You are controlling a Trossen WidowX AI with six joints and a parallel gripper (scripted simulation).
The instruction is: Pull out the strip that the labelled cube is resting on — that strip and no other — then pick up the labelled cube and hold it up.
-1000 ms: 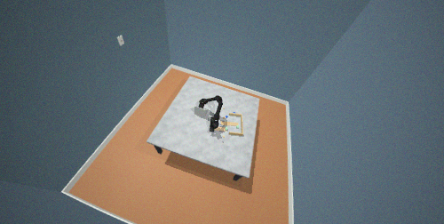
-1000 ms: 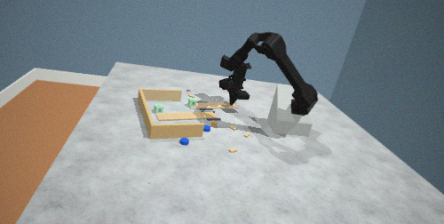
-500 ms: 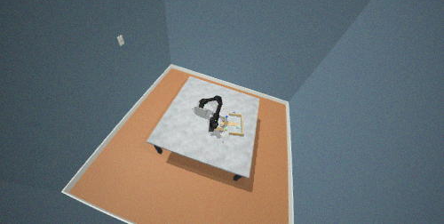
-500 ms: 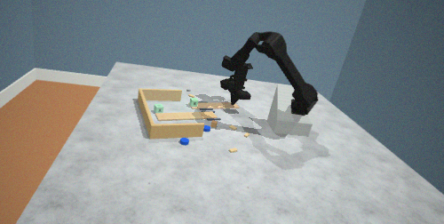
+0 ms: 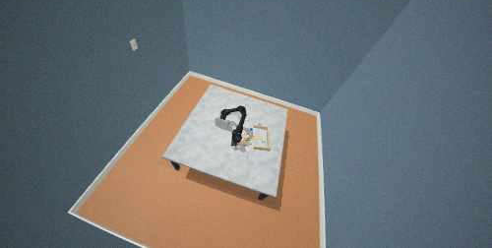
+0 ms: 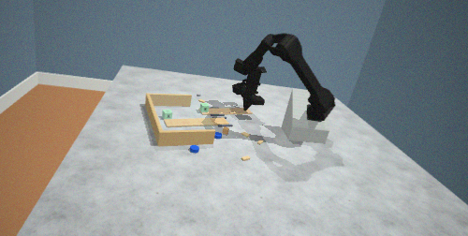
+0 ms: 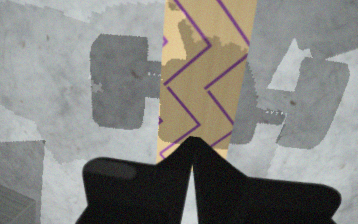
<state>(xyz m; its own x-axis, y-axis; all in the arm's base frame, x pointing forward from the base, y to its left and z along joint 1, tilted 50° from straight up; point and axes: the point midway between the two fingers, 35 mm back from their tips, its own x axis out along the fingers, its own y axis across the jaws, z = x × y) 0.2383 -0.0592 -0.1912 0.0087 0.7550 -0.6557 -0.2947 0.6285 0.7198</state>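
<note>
Right now the strip is 90 mm ahead of my gripper tip and 30 mm to the left of it. Round my gripper tip: grey disc: 210 mm ahead, 120 mm to the right.
</note>
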